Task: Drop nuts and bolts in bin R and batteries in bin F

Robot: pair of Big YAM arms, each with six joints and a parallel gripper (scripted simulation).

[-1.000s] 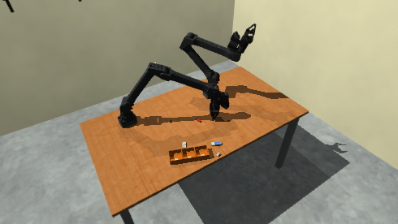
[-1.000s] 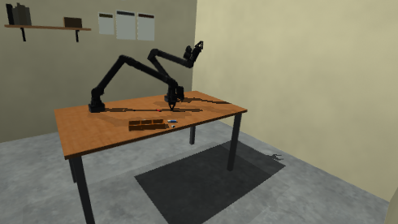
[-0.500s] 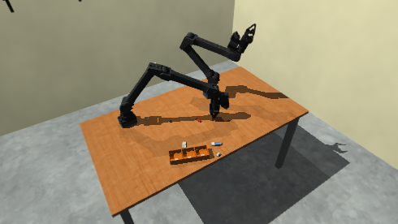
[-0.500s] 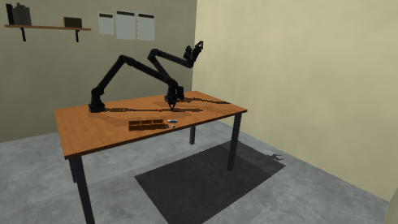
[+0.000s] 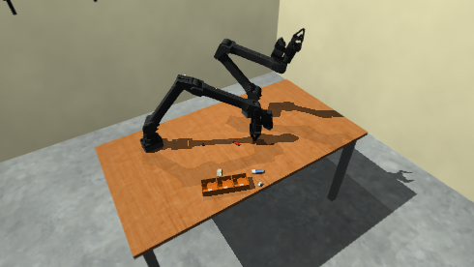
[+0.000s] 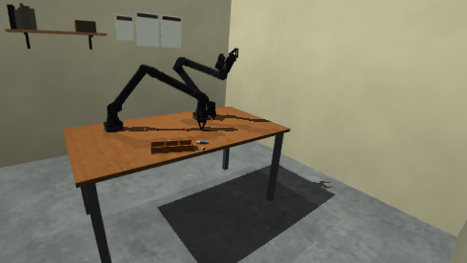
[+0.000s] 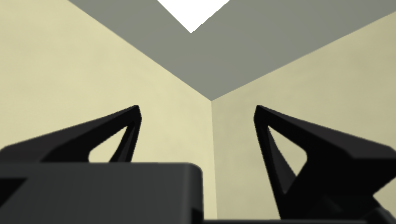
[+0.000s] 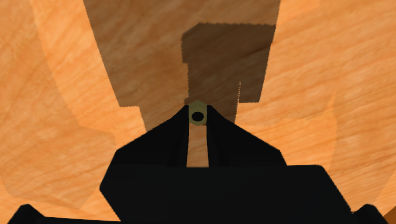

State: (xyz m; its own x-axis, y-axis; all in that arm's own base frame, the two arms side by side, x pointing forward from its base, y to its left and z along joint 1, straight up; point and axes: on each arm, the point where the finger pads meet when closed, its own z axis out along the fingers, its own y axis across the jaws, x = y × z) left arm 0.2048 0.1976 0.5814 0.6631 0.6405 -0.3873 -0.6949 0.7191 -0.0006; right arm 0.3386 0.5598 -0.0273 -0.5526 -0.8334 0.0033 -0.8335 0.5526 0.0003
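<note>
My right hand is 140 mm short of the white domino, 320 mm to the left of it and 10 mm above it. Also, from my right hand: brass nut: 10 mm below; blue battery: 240 mm ahead, 130 mm to the right; red battery: 30 mm behind, 120 mm to the right.
</note>
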